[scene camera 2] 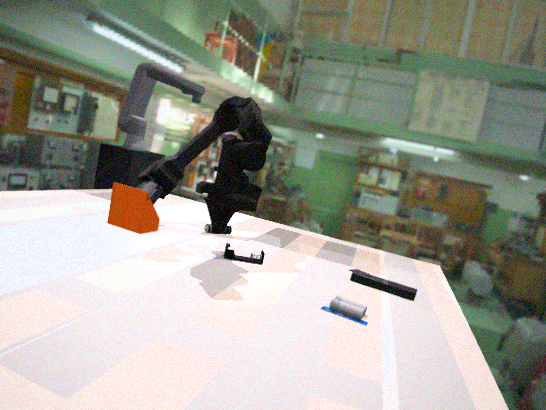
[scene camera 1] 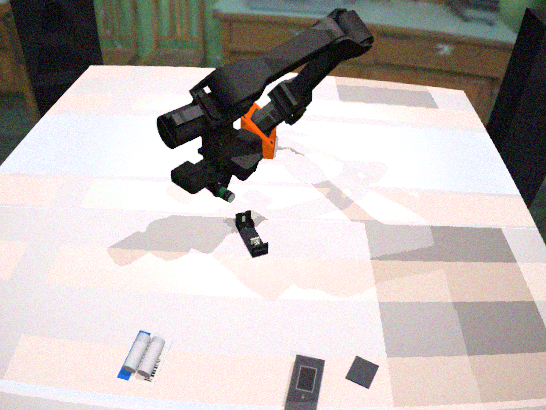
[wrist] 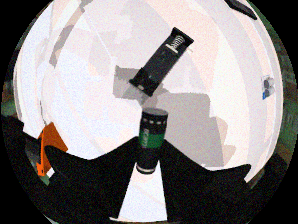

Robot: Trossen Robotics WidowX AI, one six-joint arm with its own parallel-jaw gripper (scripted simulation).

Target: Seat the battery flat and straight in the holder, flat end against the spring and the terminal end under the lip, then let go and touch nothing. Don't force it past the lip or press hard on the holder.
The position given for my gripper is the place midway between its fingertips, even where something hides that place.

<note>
My gripper [scene camera 1: 219, 193] carries a battery [wrist: 153, 122]. I also see a dark remote [scene camera 2: 398, 289].
My gripper is seen too in scene camera 2 [scene camera 2: 217, 231] and in the wrist view [wrist: 149, 141].
</note>
